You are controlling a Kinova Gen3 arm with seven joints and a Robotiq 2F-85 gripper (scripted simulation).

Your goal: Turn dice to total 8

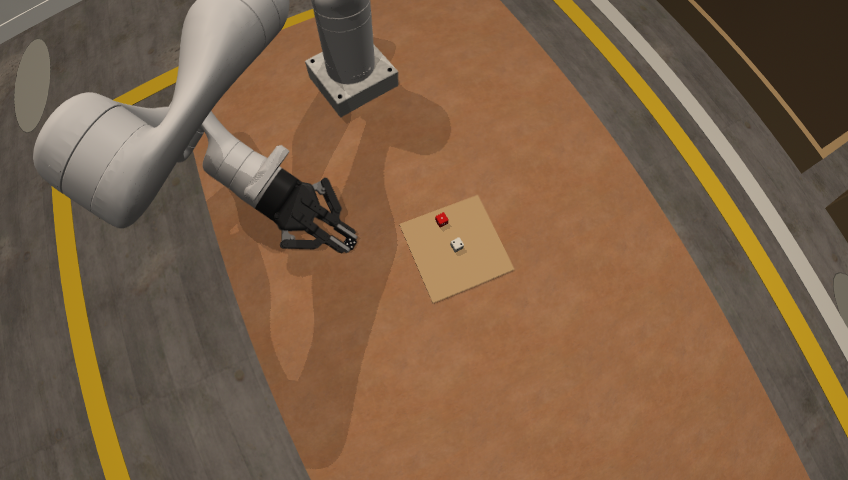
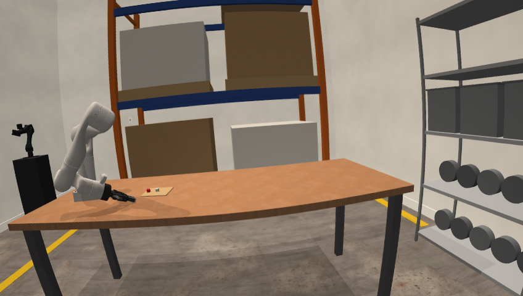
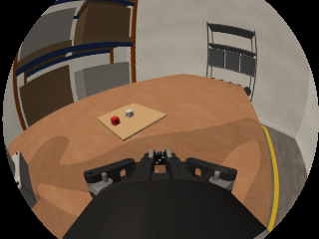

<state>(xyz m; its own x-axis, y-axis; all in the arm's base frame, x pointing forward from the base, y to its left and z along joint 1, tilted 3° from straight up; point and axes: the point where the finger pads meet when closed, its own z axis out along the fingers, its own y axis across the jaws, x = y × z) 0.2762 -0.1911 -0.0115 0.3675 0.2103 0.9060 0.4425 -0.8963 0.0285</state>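
The black die is 10 mm ahead of my hand, 10 mm to the left of it and 10 mm below it. From my hand the other things lie so: red die 60 mm ahead, 150 mm to the left, 10 mm below; tan mat 110 mm ahead, 140 mm to the left, 20 mm below; white die 110 mm ahead, 140 mm to the left, 10 mm below.
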